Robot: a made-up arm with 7 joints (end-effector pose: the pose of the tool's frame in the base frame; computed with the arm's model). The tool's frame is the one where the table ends.
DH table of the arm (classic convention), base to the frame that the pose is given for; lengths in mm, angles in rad. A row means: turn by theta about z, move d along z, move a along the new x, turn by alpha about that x. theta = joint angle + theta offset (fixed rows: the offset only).
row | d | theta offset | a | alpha
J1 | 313 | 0 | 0 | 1.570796
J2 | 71 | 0 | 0 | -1.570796
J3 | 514 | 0 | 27 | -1.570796
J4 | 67 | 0 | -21 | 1.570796
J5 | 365 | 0 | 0 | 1.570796
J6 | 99 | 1.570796 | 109 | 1.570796
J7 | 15 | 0 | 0 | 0
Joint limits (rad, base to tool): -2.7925..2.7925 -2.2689..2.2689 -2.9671..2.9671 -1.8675..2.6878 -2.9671..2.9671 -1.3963..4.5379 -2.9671..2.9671
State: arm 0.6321 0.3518 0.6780 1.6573 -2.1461 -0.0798 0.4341
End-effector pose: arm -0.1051 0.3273 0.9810 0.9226 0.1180 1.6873
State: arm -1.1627 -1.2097 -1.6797 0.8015 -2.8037 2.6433 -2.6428
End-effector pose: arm -0.0121 -0.7794 0.4148 0.6644 -1.7258 -0.2045
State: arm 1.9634 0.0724 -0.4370 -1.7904 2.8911 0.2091 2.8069
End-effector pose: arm -0.1033 -0.4314 0.7096 -1.6425 -2.3528 0.1302
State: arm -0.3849 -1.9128 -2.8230 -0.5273 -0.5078 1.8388 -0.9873
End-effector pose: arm 0.5474 -0.2342 -0.2040 -1.1736 2.4697 -0.3824
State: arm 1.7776 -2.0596 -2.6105 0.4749 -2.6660 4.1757 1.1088
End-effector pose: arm 0.0346 0.7542 -0.1074 0.7117 1.0343 -0.9365
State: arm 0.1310 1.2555 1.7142 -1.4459 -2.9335 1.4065 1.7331
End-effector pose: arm -0.5699 -0.5327 0.3809 0.9645 1.1531 -1.0697
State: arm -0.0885 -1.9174 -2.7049 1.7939 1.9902 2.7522 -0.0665
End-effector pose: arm 0.3953 -0.2726 0.3965 -0.6870 0.4824 1.6037
